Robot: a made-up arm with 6 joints. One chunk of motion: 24 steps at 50 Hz.
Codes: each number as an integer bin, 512 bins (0 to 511) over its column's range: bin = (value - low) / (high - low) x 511, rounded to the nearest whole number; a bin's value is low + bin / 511 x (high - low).
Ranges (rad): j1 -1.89..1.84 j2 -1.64..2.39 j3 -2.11..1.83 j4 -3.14..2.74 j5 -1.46..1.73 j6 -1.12..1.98
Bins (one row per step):
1: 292 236 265 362 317 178
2: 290 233 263 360 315 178
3: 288 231 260 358 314 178
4: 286 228 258 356 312 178
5: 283 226 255 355 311 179
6: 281 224 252 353 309 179
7: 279 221 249 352 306 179
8: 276 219 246 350 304 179
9: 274 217 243 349 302 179
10: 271 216 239 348 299 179
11: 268 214 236 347 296 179
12: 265 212 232 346 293 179
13: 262 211 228 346 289 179
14: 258 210 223 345 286 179
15: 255 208 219 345 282 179
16: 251 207 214 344 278 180
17: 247 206 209 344 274 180
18: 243 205 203 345 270 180
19: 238 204 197 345 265 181
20: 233 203 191 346 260 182
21: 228 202 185 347 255 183
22: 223 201 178 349 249 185
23: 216 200 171 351 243 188
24: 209 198 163 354 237 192
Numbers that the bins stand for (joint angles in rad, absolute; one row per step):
1: 0.2414 0.2212 -0.0668 1.0255 0.5189 -0.0402
2: 0.2268 0.1976 -0.0822 1.0025 0.5064 -0.0402
3: 0.2122 0.1818 -0.1053 0.9795 0.5002 -0.0402
4: 0.1976 0.1581 -0.1207 0.9564 0.4877 -0.0402
5: 0.1757 0.1423 -0.1439 0.9449 0.4815 -0.0341
6: 0.1611 0.1266 -0.1670 0.9219 0.4690 -0.0341
7: 0.1465 0.1029 -0.1901 0.9104 0.4503 -0.0341
8: 0.1246 0.0871 -0.2132 0.8874 0.4378 -0.0341
9: 0.1100 0.0714 -0.2364 0.8759 0.4253 -0.0341
10: 0.0881 0.0635 -0.2672 0.8644 0.4066 -0.0341
11: 0.0662 0.0477 -0.2904 0.8529 0.3878 -0.0341
12: 0.0443 0.0319 -0.3212 0.8414 0.3691 -0.0341
13: 0.0224 0.0241 -0.3520 0.8414 0.3441 -0.0341
14: -0.0068 0.0162 -0.3906 0.8299 0.3254 -0.0341
15: -0.0286 0.0004 -0.4214 0.8299 0.3004 -0.0341
16: -0.0578 -0.0075 -0.4600 0.8184 0.2755 -0.0280
17: -0.0870 -0.0154 -0.4985 0.8184 0.2505 -0.0280
18: -0.1162 -0.0233 -0.5448 0.8299 0.2255 -0.0280
19: -0.1527 -0.0312 -0.5911 0.8299 0.1943 -0.0220
20: -0.1892 -0.0390 -0.6373 0.8414 0.1631 -0.0159
21: -0.2257 -0.0469 -0.6836 0.8529 0.1319 -0.0098
22: -0.2622 -0.0548 -0.7376 0.8759 0.0944 0.0023
23: -0.3133 -0.0627 -0.7915 0.8989 0.0570 0.0205
24: -0.3644 -0.0785 -0.8532 0.9334 0.0195 0.0448

